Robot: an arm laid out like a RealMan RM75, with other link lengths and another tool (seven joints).
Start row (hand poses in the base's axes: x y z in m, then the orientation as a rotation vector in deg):
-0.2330, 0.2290, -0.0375, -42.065, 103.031, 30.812
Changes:
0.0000, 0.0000, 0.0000, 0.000, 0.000, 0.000
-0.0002, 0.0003, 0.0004, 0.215, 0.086, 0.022
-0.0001, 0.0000, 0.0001, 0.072, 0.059, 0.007
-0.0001, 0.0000, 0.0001, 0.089, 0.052, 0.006
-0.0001, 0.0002, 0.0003, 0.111, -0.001, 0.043
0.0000, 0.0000, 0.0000, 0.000, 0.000, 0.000
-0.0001, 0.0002, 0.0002, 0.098, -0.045, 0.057
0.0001, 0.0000, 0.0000, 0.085, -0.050, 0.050
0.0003, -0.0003, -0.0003, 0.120, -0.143, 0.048
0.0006, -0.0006, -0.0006, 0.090, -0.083, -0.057
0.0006, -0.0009, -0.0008, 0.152, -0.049, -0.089
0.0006, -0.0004, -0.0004, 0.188, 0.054, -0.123
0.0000, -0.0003, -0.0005, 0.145, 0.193, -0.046
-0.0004, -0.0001, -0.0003, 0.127, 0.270, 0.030
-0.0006, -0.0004, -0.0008, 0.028, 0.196, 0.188
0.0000, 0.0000, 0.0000, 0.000, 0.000, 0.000
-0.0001, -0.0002, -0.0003, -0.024, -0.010, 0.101
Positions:
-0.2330, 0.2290, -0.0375, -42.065, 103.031, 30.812
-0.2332, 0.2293, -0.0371, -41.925, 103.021, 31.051
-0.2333, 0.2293, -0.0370, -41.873, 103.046, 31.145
-0.2334, 0.2293, -0.0369, -41.810, 103.058, 31.249
-0.2335, 0.2295, -0.0366, -41.774, 103.002, 31.373
-0.2335, 0.2295, -0.0366, -41.774, 103.002, 31.373
-0.2336, 0.2297, -0.0364, -41.767, 102.906, 31.475
-0.2335, 0.2297, -0.0364, -41.763, 102.813, 31.559
-0.2332, 0.2294, -0.0367, -41.748, 102.620, 31.629
-0.2326, 0.2288, -0.0373, -41.646, 102.524, 31.631
-0.2320, 0.2279, -0.0381, -41.467, 102.443, 31.680
-0.2314, 0.2275, -0.0385, -41.215, 102.453, 31.784
-0.2314, 0.2272, -0.0390, -41.041, 102.587, 31.964
-0.2318, 0.2271, -0.0393, -40.937, 102.779, 32.214
-0.2324, 0.2267, -0.0401, -41.061, 102.899, 32.451
-0.2324, 0.2267, -0.0401, -41.061, 102.899, 32.451
-0.2325, 0.2265, -0.0404, -41.173, 102.872, 32.493

